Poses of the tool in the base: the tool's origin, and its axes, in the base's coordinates. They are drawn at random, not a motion.
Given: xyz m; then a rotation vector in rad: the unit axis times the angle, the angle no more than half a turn.
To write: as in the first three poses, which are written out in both.
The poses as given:
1: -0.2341 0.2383 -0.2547 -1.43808 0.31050 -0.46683
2: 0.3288 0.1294 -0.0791 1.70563 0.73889 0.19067
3: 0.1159 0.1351 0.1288 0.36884 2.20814 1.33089
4: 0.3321 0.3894 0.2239 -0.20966 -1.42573 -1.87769
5: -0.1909 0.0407 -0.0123 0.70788 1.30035 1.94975
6: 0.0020 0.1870 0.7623 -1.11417 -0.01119 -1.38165
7: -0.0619 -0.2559 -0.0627 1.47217 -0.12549 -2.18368
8: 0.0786 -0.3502 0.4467 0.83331 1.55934 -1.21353
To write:
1: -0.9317 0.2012 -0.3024 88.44 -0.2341 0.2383 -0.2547
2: 0.9128 0.3954 0.1020 107.06 0.3288 0.1294 -0.0791
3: 0.1416 0.8478 0.5110 149.22 0.1159 0.1351 0.1288
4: -0.0886 -0.6024 -0.7933 135.62 0.3321 0.3894 0.2239
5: 0.2891 0.5312 0.7964 140.27 -0.1909 0.0407 -0.0123
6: -0.6277 -0.0063 -0.7784 101.70 0.0020 0.1870 0.7623
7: 0.5584 -0.0476 -0.8282 151.06 -0.0619 -0.2559 -0.0627
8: 0.3886 0.7272 -0.5659 122.87 0.0786 -0.3502 0.4467
